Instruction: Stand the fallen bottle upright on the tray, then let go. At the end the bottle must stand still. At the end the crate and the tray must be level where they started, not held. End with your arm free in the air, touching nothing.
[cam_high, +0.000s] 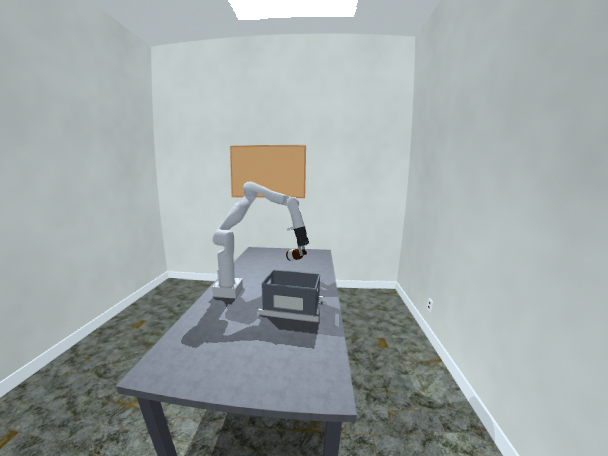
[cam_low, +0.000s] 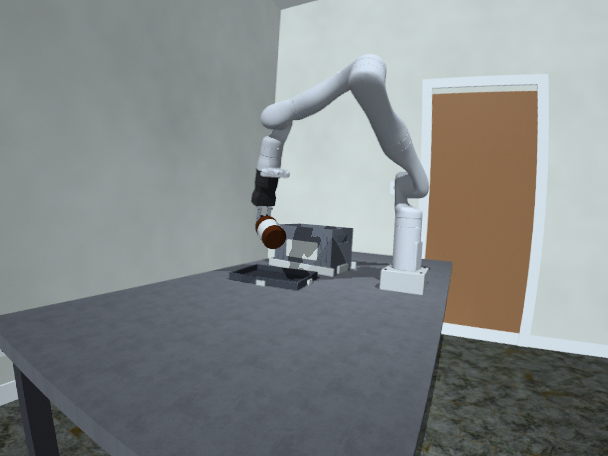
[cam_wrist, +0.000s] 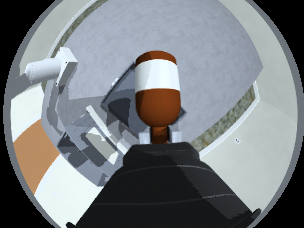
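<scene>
Right now my hand is 4 cm past the bottle, 2 cm to the right of it and 2 cm above it. The rest, counted from my hand: tray 2 cm behind, 5 cm to the right, 19 cm below; then crate 3 cm ahead, 34 cm to the right, 12 cm below.
</scene>
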